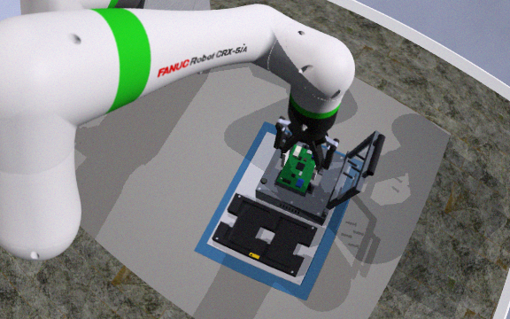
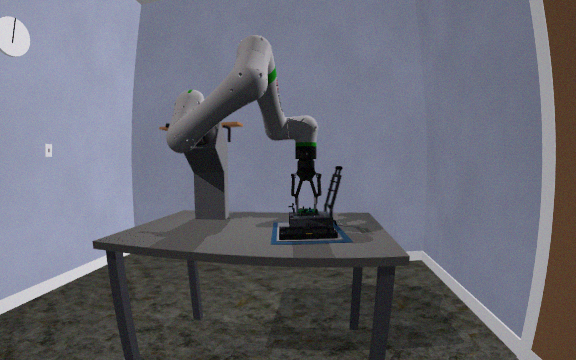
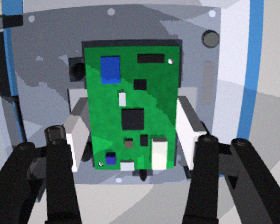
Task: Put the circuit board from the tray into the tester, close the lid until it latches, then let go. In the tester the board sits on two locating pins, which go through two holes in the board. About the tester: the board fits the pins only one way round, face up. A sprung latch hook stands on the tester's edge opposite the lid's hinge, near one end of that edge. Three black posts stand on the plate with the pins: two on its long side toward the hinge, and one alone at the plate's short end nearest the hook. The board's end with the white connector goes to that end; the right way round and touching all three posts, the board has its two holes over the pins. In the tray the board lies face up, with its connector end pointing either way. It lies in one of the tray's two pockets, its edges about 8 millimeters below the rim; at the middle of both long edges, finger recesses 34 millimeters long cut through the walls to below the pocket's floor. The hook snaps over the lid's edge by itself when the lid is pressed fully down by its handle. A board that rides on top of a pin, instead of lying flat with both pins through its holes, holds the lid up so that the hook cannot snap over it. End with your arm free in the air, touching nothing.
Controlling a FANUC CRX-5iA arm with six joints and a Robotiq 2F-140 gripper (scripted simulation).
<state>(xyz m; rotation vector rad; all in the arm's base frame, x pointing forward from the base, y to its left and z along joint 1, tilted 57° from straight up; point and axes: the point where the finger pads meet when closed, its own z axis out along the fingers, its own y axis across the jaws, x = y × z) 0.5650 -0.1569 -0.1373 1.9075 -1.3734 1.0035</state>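
Right now my hand is 20 mm above the green circuit board. The rest, counted from my hand: black latch hook (70 mm behind, 40 mm to the left, 10 mm below); then lid (120 mm ahead, 20 mm to the left, 80 mm above).
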